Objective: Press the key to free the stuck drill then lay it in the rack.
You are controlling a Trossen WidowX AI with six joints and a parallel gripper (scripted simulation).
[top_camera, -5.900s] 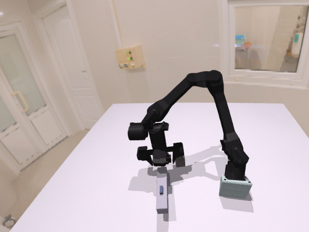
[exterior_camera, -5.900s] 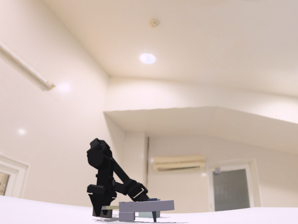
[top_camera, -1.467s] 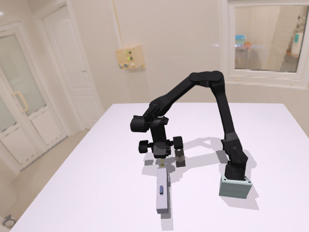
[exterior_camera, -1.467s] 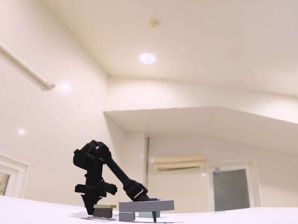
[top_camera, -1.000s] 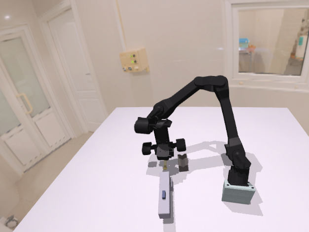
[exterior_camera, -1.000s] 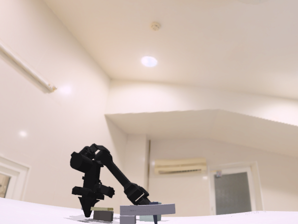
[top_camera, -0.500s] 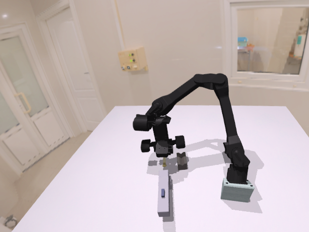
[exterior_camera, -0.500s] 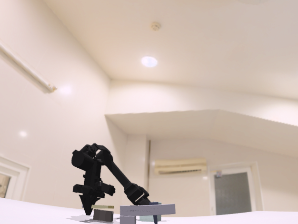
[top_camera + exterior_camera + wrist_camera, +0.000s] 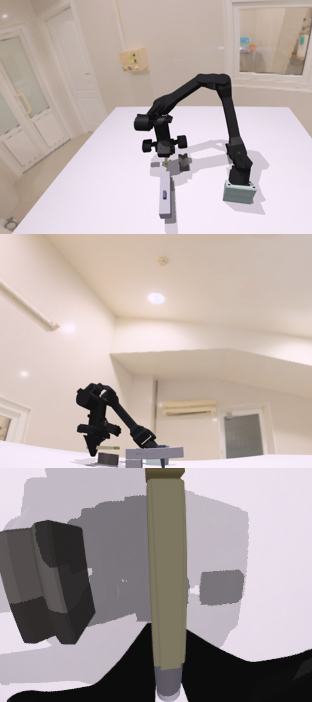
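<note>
Right now the drill is 1 cm behind my gripper tip, 4 cm to the left of it and 4 cm above it. The rest, counted from my gripper tip: housing: 5 cm behind, 20 cm to the left, 2 cm above; then rack: 8 cm behind, 2 cm to the left, 1 cm below; then blue key: 6 cm behind, 22 cm to the left, 3 cm above.
</note>
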